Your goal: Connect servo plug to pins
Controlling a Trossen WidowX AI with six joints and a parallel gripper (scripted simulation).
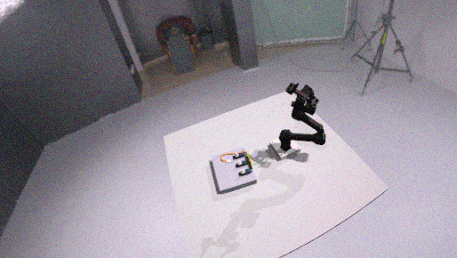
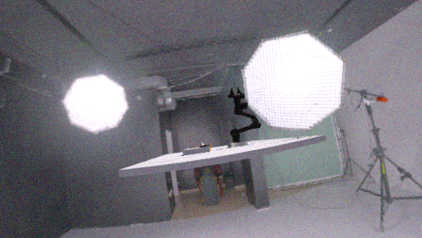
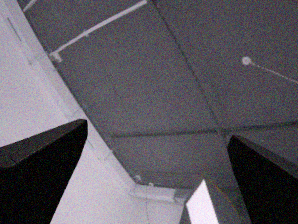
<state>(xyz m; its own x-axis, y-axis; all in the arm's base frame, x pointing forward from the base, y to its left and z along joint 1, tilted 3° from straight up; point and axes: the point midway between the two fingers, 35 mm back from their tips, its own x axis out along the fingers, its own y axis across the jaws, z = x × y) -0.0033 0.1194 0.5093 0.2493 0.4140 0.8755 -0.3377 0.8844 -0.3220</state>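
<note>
My gripper tip is now 29 cm short of the green marked band, 22 cm to the left of it and 51 cm above it. Also, from my gripper tip: grey printed holder (46 cm ahead, 22 cm to the right, 55 cm below).
</note>
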